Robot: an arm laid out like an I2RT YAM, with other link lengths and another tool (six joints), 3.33 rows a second.
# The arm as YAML. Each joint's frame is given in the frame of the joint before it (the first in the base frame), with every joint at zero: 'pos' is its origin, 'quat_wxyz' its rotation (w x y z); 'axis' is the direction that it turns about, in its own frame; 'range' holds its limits. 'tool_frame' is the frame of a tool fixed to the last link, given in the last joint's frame.
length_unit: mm
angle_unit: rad
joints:
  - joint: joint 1
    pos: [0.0, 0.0, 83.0]
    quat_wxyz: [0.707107, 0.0, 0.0, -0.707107]
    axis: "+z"
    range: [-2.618, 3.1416]
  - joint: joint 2
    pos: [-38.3, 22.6, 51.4]
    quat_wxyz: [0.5, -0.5, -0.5, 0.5]
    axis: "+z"
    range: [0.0, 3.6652]
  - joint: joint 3
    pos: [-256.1, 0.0, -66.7]
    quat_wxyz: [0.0, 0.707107, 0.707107, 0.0]
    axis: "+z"
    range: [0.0, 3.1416]
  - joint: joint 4
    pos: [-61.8, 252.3, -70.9]
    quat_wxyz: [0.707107, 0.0, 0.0, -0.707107]
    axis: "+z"
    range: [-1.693, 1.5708]
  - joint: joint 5
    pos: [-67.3, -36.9, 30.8]
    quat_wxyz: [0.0, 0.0, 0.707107, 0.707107]
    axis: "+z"
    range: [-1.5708, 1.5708]
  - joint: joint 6
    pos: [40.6, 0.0, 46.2]
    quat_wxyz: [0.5, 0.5, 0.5, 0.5]
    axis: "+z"
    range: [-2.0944, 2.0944]
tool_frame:
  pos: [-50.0, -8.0, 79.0]
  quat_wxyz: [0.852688, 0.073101, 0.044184, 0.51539]
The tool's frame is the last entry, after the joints.
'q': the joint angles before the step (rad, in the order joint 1, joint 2, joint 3, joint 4, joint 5, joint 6). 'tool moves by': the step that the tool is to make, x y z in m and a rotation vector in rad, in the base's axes. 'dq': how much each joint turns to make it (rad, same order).
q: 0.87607, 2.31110, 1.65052, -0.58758, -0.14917, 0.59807
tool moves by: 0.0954, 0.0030, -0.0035, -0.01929, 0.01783, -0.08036
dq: -0.12952, 0.30276, 0.54016, -0.27107, -0.01446, -0.04755
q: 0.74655, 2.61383, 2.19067, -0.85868, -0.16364, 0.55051
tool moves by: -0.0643, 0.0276, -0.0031, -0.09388, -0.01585, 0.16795
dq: 0.12536, -0.02612, -0.02904, -0.06212, 0.06286, -0.06113
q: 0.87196, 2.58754, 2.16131, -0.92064, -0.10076, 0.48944
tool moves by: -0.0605, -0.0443, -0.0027, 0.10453, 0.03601, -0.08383
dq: 0.03179, -0.34969, -0.67216, 0.39893, -0.06085, 0.13712
